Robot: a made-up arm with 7 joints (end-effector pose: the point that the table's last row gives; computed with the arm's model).
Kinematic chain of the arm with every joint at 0, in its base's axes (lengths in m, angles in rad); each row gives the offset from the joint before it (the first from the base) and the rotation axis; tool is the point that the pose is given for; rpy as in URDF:
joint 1: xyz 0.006 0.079 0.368 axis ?
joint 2: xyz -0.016 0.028 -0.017 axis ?
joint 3: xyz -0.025 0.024 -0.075 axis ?
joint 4: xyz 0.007 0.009 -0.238 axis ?
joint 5: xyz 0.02 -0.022 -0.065 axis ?
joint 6: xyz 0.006 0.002 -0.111 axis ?
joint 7: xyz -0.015 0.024 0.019 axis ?
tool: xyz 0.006 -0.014 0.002 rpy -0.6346 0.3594 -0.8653
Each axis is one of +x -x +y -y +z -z.
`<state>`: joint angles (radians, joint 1 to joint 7).
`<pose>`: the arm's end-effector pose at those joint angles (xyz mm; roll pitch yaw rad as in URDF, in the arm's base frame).
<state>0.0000 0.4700 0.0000 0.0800 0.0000 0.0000 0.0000</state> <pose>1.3 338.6 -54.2 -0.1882 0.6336 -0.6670</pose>
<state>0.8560 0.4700 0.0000 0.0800 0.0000 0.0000 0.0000</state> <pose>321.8 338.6 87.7 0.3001 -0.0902 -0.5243</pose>
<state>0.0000 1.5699 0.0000 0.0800 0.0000 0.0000 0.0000</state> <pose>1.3 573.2 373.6 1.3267 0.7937 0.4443</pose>
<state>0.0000 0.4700 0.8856 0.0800 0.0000 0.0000 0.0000</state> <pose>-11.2 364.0 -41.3 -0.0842 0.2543 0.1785</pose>
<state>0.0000 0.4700 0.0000 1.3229 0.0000 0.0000 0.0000</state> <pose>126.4 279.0 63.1 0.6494 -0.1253 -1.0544</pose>
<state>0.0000 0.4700 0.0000 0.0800 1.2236 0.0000 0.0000</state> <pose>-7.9 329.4 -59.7 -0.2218 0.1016 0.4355</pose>
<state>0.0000 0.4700 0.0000 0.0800 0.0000 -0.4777 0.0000</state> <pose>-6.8 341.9 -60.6 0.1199 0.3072 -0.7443</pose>
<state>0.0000 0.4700 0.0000 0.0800 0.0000 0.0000 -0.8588</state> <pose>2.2 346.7 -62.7 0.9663 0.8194 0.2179</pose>
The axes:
joint 1: -y
joint 2: +x
joint 3: +z
joint 4: -y
joint 5: +z
joint 6: +y
joint 7: -x

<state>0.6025 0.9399 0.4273 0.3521 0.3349 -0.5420 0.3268</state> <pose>164.6 506.6 170.6 1.0871 -0.5996 -0.6906</pose>
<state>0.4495 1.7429 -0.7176 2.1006 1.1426 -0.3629 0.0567</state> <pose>80.5 346.3 338.7 0.8356 -0.2762 -1.8328</pose>
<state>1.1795 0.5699 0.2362 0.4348 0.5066 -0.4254 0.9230</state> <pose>364.7 381.1 248.5 1.6025 -0.6952 -1.9606</pose>
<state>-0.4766 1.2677 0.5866 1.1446 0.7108 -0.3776 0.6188</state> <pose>65.3 494.9 295.9 0.8360 -0.0145 -1.3426</pose>
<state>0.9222 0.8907 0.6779 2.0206 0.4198 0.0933 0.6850</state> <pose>108.3 360.2 367.2 2.1491 0.1086 -1.5921</pose>
